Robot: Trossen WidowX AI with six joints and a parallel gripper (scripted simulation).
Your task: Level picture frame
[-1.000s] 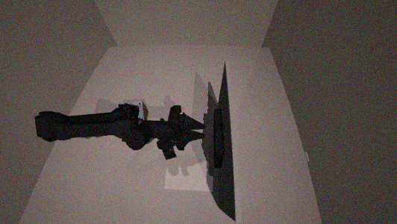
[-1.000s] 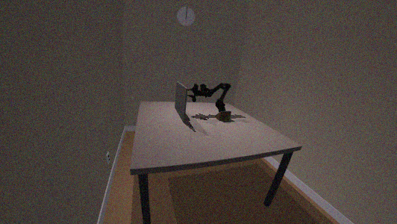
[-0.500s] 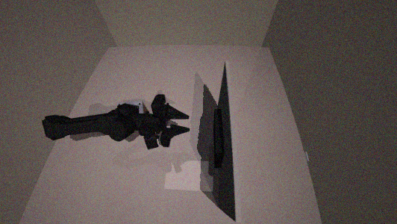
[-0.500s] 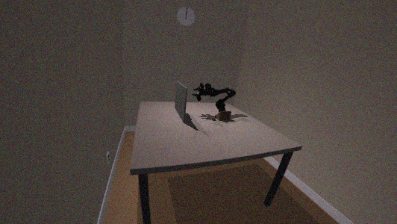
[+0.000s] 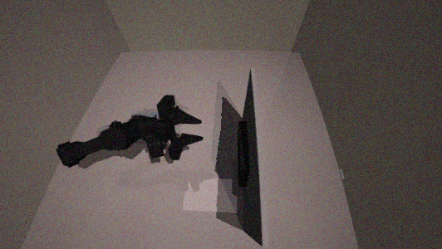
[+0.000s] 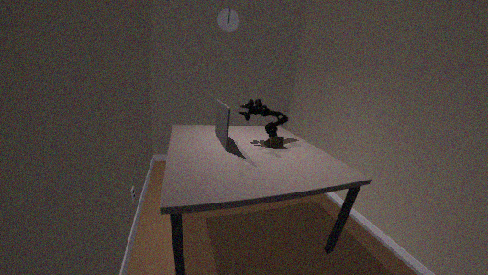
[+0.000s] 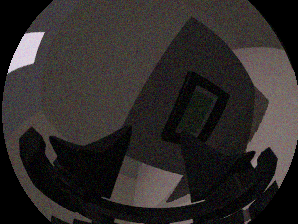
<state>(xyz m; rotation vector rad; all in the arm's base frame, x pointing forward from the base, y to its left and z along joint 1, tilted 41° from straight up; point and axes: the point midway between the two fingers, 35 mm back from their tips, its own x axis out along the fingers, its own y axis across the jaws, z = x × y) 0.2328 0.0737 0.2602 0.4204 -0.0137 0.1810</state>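
Now: the picture frame 13 cm ahead of my gripper tip, 1 cm to the right of it and 10 cm below it. Also, from my gripper tip: wall panel: 14 cm ahead, 1 cm to the right, 12 cm below.
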